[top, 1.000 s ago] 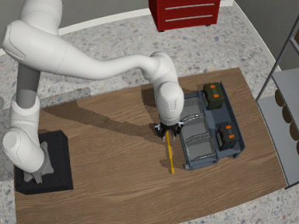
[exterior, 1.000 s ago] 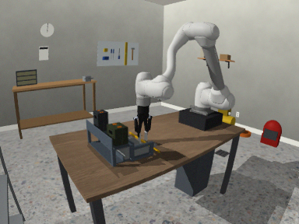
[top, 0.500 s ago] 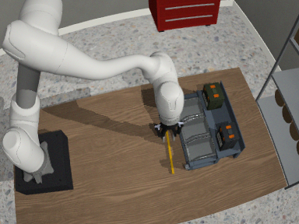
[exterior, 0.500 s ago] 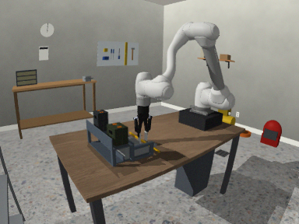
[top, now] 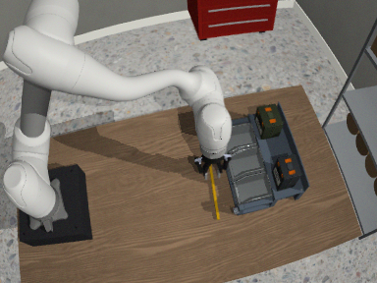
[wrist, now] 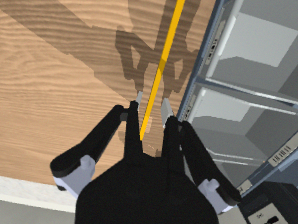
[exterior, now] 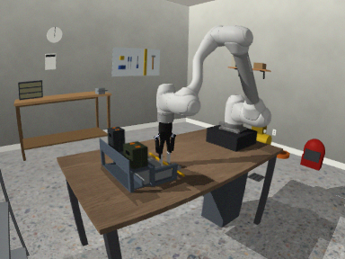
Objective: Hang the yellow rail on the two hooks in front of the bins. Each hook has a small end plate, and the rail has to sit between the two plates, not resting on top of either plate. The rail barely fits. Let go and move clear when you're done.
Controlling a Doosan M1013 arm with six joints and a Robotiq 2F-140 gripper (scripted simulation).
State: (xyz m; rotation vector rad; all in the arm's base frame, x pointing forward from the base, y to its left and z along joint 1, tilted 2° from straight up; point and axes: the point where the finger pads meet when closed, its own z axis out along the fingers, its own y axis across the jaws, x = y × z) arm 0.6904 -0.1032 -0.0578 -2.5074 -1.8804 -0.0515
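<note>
The yellow rail lies 30 mm below my hand.
</note>
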